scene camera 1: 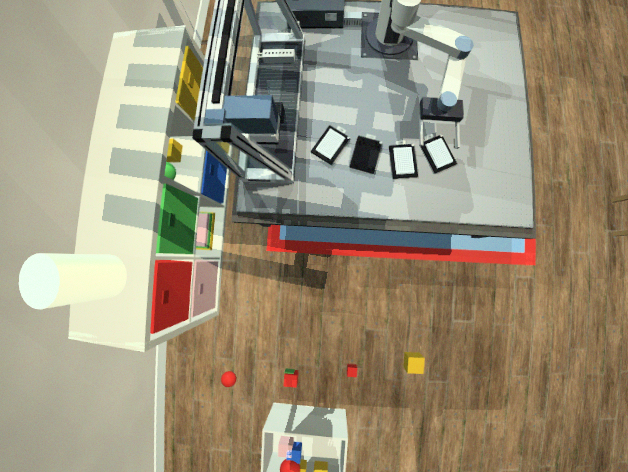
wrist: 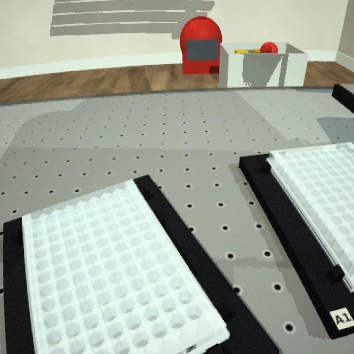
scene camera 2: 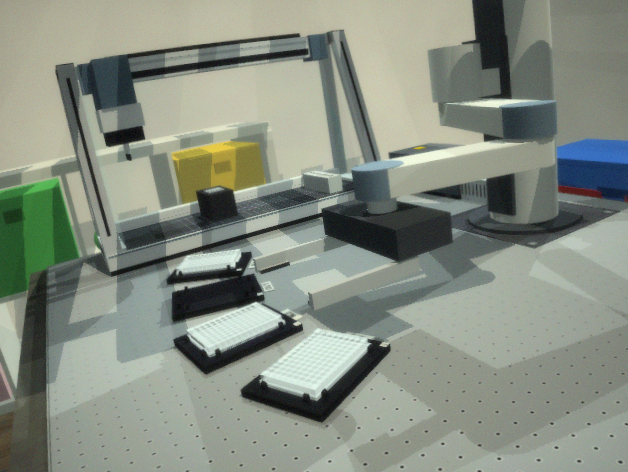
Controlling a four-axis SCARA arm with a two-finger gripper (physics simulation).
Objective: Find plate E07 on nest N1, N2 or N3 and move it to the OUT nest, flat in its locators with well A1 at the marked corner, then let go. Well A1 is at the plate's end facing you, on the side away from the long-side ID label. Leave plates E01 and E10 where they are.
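Places are measured from the arm's base along level axes (x ahead, y left, z up), in metres.
Pixels of known places: gripper, fingertip midpoint: point(scene camera 1: 439, 146) point(wrist: 154, 73) point(scene camera 2: 280, 281); arm's base, origin of the base link: point(scene camera 1: 388, 37) point(scene camera 2: 524, 222).
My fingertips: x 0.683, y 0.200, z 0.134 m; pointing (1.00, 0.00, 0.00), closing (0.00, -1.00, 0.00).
Ahead of a thing's pixels: the offset from my fingertips to its top centre. "pt": to the spot under its first point.
My gripper point(scene camera 1: 440, 145) point(scene camera 2: 284, 282) is open and empty, above the table near the rightmost nest in scene camera 1. Its fingers do not show in the wrist view. A white plate @[dy +0.039, dx -0.015, dz -0.095 m] point(scene camera 1: 439, 153) point(scene camera 2: 317, 362) point(wrist: 110, 280) lies on that black nest @[dy +0.039, dx -0.015, dz -0.100 m] point(scene camera 2: 319, 412) point(wrist: 202, 277); a dark marking at its near edge is cut off and unreadable. A second plate @[dy -0.133, dx +0.035, dz -0.095 m] point(scene camera 1: 403, 160) point(scene camera 2: 236, 327) point(wrist: 325, 200) lies on the neighbouring nest @[pt dy -0.080, dx -0.003, dz -0.110 m] point(wrist: 300, 250), whose A1 tag @[pt dy -0.088, dx -0.048, dz -0.109 m] point(wrist: 342, 318) shows. An empty black nest @[dy -0.313, dx +0.010, dz -0.100 m] point(scene camera 1: 365, 154) point(scene camera 2: 218, 298) stands between it and the third plate @[dy -0.486, dx -0.031, dz -0.095 m] point(scene camera 1: 329, 144) point(scene camera 2: 209, 261). Plate IDs are unreadable.
A gantry frame point(scene camera 1: 215, 132) point(scene camera 2: 350, 96) stands over a long deck beside the plates. It carries a blue-grey head @[pt dy -0.724, dx +0.083, dz +0.366 m] point(scene camera 1: 251, 114) point(scene camera 2: 112, 83). The arm's column point(scene camera 2: 530, 172) stands at the back. A white bin point(wrist: 230, 67) stands on the floor beyond the table.
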